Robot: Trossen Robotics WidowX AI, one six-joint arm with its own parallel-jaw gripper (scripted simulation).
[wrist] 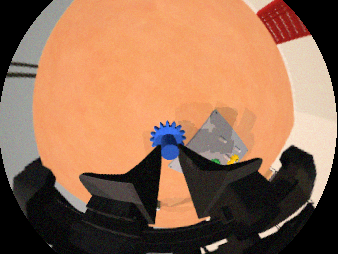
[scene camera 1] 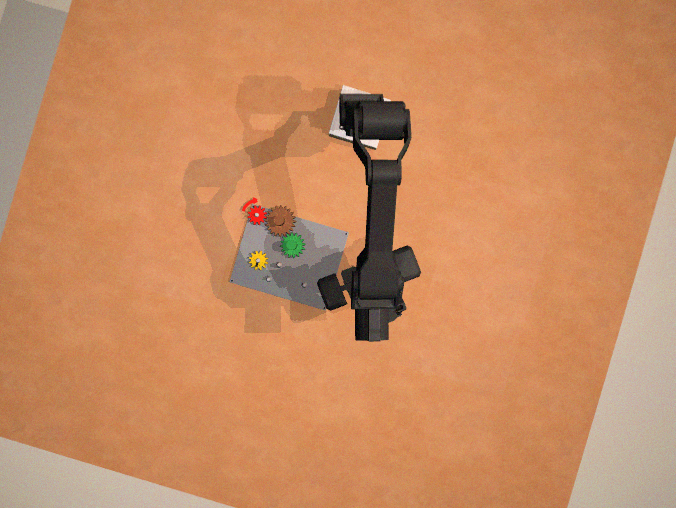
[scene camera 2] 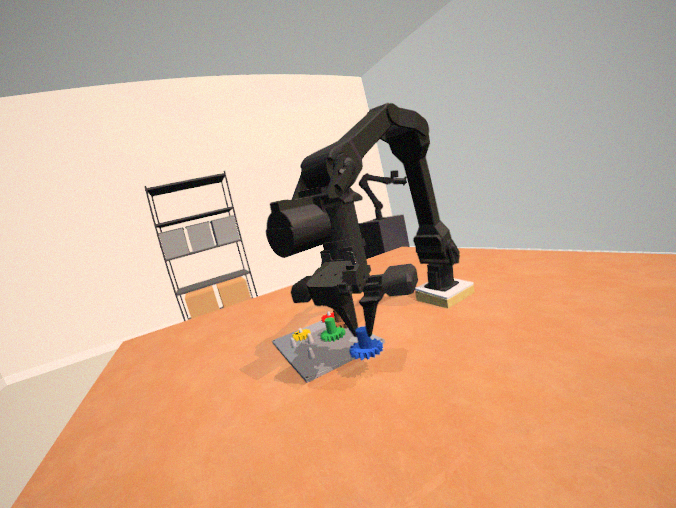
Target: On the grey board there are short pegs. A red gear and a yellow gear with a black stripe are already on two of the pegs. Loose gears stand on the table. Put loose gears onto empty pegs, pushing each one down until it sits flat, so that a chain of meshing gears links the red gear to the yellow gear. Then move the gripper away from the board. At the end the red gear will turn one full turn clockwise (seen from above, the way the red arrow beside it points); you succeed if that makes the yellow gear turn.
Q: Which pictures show my gripper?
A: The wrist view, scene camera 1 and scene camera 2: all of them.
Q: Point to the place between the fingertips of my gripper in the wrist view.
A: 169, 147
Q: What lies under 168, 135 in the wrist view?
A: A blue gear.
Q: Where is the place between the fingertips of my gripper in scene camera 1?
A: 366, 276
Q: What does my gripper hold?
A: A blue gear.
